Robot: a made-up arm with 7 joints.
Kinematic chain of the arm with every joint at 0, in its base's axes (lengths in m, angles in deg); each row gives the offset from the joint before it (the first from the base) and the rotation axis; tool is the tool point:
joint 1: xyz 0 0.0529 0 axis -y
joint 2: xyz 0 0.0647 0 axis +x
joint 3: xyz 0 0 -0.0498 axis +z
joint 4: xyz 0 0 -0.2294 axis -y
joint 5: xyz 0 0 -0.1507 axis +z
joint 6: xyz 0 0 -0.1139 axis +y
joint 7: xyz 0 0 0 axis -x
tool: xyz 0 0 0
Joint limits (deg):
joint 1: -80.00..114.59
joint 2: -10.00..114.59
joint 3: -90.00..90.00
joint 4: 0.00..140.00
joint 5: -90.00..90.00
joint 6: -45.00..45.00
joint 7: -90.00..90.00
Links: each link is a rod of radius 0.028 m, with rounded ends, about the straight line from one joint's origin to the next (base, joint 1, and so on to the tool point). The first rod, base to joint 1, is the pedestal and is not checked.
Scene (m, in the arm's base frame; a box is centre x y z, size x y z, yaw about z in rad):
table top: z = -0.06
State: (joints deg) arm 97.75 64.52 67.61 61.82 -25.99 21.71 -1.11
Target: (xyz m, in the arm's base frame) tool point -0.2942 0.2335 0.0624
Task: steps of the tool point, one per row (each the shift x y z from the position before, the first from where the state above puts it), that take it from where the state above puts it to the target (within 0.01 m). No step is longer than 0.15 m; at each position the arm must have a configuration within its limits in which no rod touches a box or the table.
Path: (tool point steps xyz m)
1: -0.1162 -0.0543 -0.0085
2: -0.0862 -0.0844 -0.0063
3: -0.0490 -0.1007 -0.0045
4: -0.0102 -0.1023 -0.0035

